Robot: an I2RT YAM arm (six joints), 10 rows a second.
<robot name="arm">
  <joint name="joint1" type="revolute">
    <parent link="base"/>
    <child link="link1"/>
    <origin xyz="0 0 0.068"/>
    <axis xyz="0 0 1"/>
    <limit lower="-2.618" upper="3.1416"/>
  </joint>
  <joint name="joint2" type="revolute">
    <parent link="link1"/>
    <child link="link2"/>
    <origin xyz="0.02 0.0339 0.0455"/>
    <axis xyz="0 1 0"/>
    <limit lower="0" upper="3.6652"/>
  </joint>
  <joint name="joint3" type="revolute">
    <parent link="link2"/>
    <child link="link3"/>
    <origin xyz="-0.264 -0.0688 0"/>
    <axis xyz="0 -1 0"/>
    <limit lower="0" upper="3.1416"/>
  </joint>
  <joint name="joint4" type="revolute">
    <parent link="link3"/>
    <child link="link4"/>
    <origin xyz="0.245 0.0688 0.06"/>
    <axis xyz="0 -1 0"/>
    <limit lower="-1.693" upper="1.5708"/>
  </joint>
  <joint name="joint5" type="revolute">
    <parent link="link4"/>
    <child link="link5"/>
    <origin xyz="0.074 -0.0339 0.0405"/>
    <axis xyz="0 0 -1"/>
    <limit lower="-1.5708" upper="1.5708"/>
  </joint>
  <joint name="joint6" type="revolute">
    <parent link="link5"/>
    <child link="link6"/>
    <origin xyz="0.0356 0 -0.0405"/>
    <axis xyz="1 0 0"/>
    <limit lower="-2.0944" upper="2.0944"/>
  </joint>
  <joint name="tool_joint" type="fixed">
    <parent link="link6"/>
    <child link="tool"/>
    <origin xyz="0 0 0" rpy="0 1.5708 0"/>
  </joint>
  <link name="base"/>
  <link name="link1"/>
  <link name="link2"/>
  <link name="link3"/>
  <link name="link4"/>
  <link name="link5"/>
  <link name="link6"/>
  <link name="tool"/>
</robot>
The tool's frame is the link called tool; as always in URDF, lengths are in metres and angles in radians.
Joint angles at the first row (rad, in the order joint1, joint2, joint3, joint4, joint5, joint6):
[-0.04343, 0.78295, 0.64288, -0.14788, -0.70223, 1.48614]
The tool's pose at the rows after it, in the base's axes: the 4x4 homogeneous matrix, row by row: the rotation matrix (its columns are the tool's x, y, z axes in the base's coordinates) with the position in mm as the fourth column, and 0 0 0 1 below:
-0.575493, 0.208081, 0.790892, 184.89; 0.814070, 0.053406, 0.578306, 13.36; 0.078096, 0.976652, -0.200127, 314.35; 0, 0, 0, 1
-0.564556, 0.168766, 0.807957, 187.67; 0.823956, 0.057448, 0.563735, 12.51; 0.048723, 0.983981, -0.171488, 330.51; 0, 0, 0, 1
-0.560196, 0.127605, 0.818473, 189.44; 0.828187, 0.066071, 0.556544, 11.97; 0.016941, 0.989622, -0.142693, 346.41; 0, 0, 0, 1
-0.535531, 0.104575, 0.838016, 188.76; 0.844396, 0.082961, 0.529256, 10.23; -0.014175, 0.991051, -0.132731, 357.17; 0, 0, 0, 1
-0.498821, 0.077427, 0.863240, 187.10; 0.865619, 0.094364, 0.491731, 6.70; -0.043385, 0.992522, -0.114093, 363.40; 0, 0, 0, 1
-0.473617, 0.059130, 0.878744, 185.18; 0.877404, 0.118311, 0.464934, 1.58; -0.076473, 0.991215, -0.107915, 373.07; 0, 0, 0, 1
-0.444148, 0.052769, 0.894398, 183.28; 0.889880, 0.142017, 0.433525, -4.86; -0.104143, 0.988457, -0.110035, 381.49; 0, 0, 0, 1
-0.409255, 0.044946, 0.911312, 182.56; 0.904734, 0.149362, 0.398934, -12.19; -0.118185, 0.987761, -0.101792, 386.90; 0, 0, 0, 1
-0.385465, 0.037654, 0.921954, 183.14; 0.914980, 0.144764, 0.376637, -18.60; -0.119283, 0.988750, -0.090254, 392.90; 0, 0, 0, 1
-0.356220, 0.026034, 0.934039, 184.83; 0.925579, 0.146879, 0.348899, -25.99; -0.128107, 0.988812, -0.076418, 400.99; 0, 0, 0, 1
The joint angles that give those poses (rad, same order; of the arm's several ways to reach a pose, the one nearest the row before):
[-0.04608, 0.79904, 0.70823, -0.16557, -0.66127, 1.49097]
[-0.04753, 0.81516, 0.76181, -0.16300, -0.64536, 1.48884]
[-0.04889, 0.82986, 0.81499, -0.16376, -0.63835, 1.48074]
[-0.05413, 0.83304, 0.85364, -0.18339, -0.61116, 1.46253]
[-0.06899, 0.82616, 0.86696, -0.17785, -0.58245, 1.45140]
[-0.09698, 0.82833, 0.90438, -0.20540, -0.57977, 1.42266]
[-0.13321, 0.83300, 0.94201, -0.24098, -0.58054, 1.39314]
[-0.17403, 0.83749, 0.96176, -0.24652, -0.58320, 1.38415]
[-0.20980, 0.84863, 0.98426, -0.24482, -0.59485, 1.38938]
[-0.24818, 0.86770, 1.01663, -0.24188, -0.60364, 1.38909]

